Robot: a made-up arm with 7 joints.
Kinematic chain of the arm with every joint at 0, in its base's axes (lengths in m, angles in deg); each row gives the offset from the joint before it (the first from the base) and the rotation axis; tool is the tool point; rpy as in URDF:
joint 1: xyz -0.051 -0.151 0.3 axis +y
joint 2: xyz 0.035 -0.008 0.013 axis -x
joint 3: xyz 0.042 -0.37 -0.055 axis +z
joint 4: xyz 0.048 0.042 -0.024 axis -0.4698 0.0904 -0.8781
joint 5: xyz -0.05 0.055 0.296 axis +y
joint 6: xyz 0 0.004 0.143 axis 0.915 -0.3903 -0.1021
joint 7: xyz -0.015 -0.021 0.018 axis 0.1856 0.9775 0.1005
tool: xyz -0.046 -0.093 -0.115 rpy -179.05 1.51 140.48
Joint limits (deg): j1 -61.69..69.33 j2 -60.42..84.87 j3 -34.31..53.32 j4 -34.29..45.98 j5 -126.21..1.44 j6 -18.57..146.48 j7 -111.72..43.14
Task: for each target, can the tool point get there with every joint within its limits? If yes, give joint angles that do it. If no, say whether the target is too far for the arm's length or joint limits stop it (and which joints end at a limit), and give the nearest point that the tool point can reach.
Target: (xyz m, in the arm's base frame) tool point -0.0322 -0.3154 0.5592
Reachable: yes | joints -22.88 5.01 -6.74 8.30 -11.80 78.49 8.28
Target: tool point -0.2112 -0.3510 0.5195
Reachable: yes | joints -20.94 4.82 41.41 1.56 -12.75 95.76 19.78
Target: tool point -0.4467 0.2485 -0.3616
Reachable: no: joint limits stop it (at a limit: joint 1, joint 2, joint 3, joint 6) | nearest point -0.3062 0.0697 0.1698 | short by 0.578 m
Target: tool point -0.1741 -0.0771 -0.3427
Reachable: no: joint limits stop it (at a limit: joint 1, joint 2, joint 3, joint 4, joint 5, joint 7) | nearest point -0.0003 -0.2618 -0.0914 | short by 0.357 m
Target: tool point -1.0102 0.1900 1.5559
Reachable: no: too far | nearest point -0.4755 -0.0062 0.8558 | short by 0.902 m
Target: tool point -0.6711 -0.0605 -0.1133
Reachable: no: joint limits stop it (at a limit: joint 1, joint 3, joint 6) | nearest point -0.4490 -0.0702 0.2288 | short by 0.408 m
